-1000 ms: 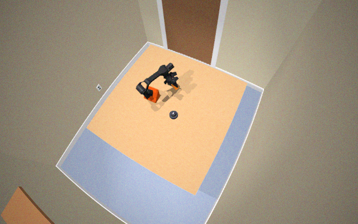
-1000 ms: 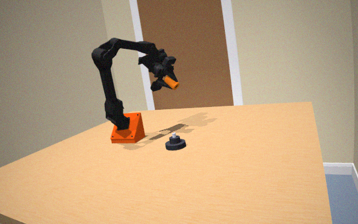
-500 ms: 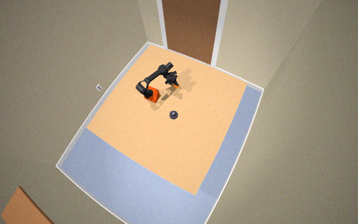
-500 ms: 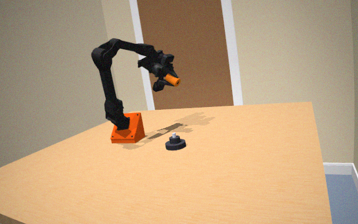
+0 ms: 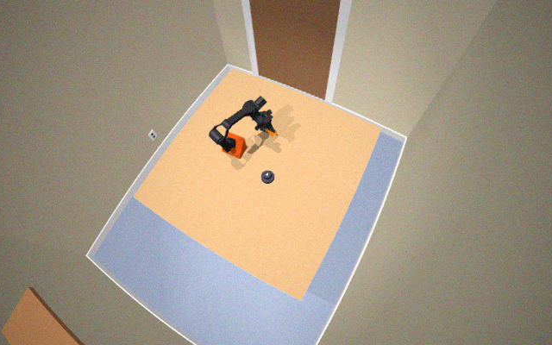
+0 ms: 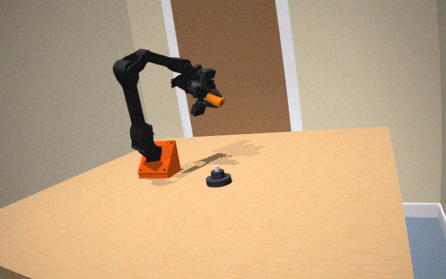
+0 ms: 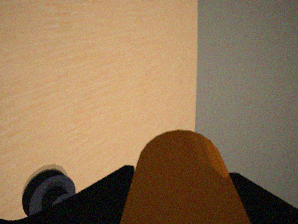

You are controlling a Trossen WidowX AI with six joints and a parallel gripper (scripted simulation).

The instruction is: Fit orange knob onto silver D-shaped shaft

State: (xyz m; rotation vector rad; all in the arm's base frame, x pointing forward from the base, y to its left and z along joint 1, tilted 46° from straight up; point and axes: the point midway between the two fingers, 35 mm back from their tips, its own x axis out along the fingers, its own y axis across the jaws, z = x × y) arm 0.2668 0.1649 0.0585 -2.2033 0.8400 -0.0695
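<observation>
Now: gripper tip 220 mm above the round pedestal, 180 mm to the left of it and 20 mm short of it. The rest, counted from my gripper tip: orange knob: 30 mm behind, 20 mm above, 10 mm to the left.
</observation>
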